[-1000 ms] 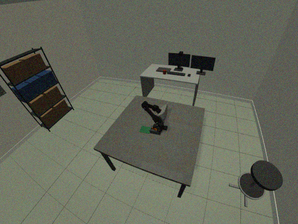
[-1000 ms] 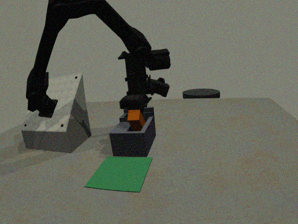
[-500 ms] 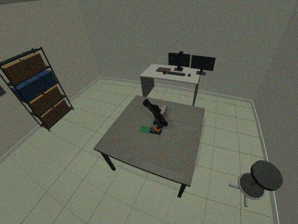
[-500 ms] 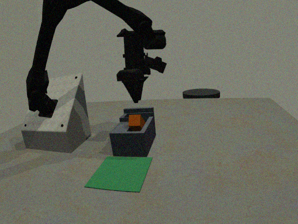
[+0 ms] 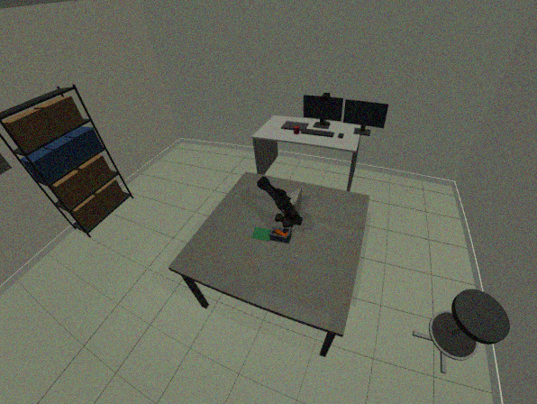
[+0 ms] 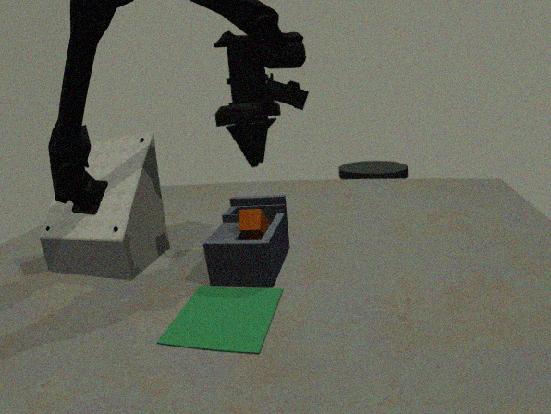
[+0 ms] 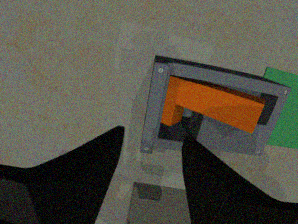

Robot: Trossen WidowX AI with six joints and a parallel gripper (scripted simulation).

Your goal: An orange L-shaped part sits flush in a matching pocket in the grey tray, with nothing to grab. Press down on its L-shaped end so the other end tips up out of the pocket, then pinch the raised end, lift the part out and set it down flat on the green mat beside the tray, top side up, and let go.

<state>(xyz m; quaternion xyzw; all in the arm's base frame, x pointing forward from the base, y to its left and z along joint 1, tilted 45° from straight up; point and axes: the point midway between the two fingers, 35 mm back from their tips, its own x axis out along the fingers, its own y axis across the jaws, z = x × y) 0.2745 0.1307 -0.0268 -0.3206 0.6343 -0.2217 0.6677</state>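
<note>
Right now the orange L-shaped part is 100 mm below my gripper tip and 50 mm to the right of it. Also, from my gripper tip: green mat (220 mm to the right, 160 mm below, 20 mm ahead).
</note>
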